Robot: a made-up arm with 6 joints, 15 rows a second.
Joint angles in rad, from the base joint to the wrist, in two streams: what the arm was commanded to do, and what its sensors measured. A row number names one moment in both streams.
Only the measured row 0 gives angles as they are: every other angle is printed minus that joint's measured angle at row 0.
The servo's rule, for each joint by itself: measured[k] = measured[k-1] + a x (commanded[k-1-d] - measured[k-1]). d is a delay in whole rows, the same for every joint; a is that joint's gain. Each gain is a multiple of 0.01, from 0.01 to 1. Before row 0 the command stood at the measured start. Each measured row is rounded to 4 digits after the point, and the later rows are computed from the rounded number. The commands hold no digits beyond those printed.
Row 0, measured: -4.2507 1.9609 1.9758 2.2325 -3.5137 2.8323
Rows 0 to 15, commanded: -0.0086 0.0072 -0.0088 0.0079 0.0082 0.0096; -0.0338 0.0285 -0.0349 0.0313 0.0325 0.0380; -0.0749 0.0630 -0.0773 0.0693 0.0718 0.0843; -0.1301 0.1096 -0.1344 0.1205 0.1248 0.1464; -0.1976 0.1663 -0.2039 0.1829 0.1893 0.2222; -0.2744 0.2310 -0.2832 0.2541 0.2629 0.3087; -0.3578 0.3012 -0.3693 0.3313 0.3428 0.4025; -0.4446 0.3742 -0.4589 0.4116 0.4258 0.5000; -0.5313 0.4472 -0.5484 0.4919 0.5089 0.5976; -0.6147 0.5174 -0.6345 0.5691 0.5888 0.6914; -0.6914 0.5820 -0.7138 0.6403 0.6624 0.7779; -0.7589 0.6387 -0.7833 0.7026 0.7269 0.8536; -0.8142 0.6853 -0.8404 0.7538 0.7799 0.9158; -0.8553 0.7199 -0.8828 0.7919 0.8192 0.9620; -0.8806 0.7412 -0.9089 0.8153 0.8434 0.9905; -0.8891 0.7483 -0.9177 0.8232 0.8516 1.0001
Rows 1 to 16, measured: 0.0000 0.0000 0.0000 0.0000 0.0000 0.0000; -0.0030 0.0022 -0.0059 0.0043 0.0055 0.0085; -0.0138 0.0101 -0.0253 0.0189 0.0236 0.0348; -0.0352 0.0260 -0.0601 0.0461 0.0559 0.0789; -0.0684 0.0511 -0.1099 0.0863 0.1021 0.1390; -0.1136 0.0857 -0.1729 0.1385 0.1605 0.2130; -0.1699 0.1293 -0.2468 0.2009 0.2291 0.2982; -0.2357 0.1809 -0.3289 0.2713 0.3053 0.3910; -0.3088 0.2389 -0.4160 0.3471 0.3860 0.4880; -0.3867 0.3014 -0.5047 0.4253 0.4683 0.5855; -0.4665 0.3662 -0.5917 0.5030 0.5490 0.6798; -0.5452 0.4309 -0.6735 0.5771 0.6250 0.7671; -0.6200 0.4932 -0.7471 0.6449 0.6933 0.8441; -0.6880 0.5508 -0.8096 0.7037 0.7513 0.9079; -0.7466 0.6015 -0.8586 0.7513 0.7968 0.9560; -0.7935 0.6434 -0.8923 0.7859 0.8280 0.9867
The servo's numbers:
d 1
a 0.35 0.30 0.67 0.54 0.67 0.89

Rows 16 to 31, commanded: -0.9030 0.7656 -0.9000 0.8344 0.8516 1.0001; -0.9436 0.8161 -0.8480 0.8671 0.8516 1.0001; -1.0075 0.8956 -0.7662 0.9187 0.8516 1.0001; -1.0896 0.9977 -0.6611 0.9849 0.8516 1.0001; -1.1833 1.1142 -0.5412 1.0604 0.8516 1.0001; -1.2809 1.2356 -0.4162 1.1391 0.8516 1.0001; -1.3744 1.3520 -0.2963 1.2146 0.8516 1.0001; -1.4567 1.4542 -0.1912 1.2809 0.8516 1.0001; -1.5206 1.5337 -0.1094 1.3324 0.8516 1.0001; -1.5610 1.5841 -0.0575 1.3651 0.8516 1.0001; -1.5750 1.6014 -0.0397 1.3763 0.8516 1.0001; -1.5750 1.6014 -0.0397 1.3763 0.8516 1.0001; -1.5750 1.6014 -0.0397 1.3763 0.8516 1.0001; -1.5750 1.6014 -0.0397 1.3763 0.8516 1.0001; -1.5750 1.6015 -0.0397 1.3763 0.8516 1.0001; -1.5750 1.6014 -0.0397 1.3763 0.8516 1.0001
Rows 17 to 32, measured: -0.8270 0.6749 -0.9093 0.8060 0.8438 0.9986; -0.8536 0.7021 -0.9031 0.8213 0.8490 0.9999; -0.8851 0.7363 -0.8662 0.8460 0.8507 1.0001; -0.9279 0.7841 -0.7992 0.8853 0.8513 1.0001; -0.9845 0.8482 -0.7067 0.9391 0.8515 1.0001; -1.0541 0.9280 -0.5958 1.0046 0.8516 1.0001; -1.1335 1.0203 -0.4755 1.0772 0.8516 1.0001; -1.2178 1.1198 -0.3554 1.1514 0.8516 1.0001; -1.3014 1.2201 -0.2454 1.2213 0.8516 1.0001; -1.3781 1.3142 -0.1543 1.2813 0.8516 1.0001; -1.4421 1.3952 -0.0894 1.3266 0.8516 1.0001; -1.4886 1.4571 -0.0561 1.3534 0.8516 1.0001; -1.5188 1.5004 -0.0451 1.3658 0.8516 1.0001; -1.5385 1.5307 -0.0415 1.3715 0.8516 1.0001; -1.5513 1.5519 -0.0403 1.3741 0.8516 1.0001; -1.5596 1.5668 -0.0399 1.3753 0.8516 1.0001
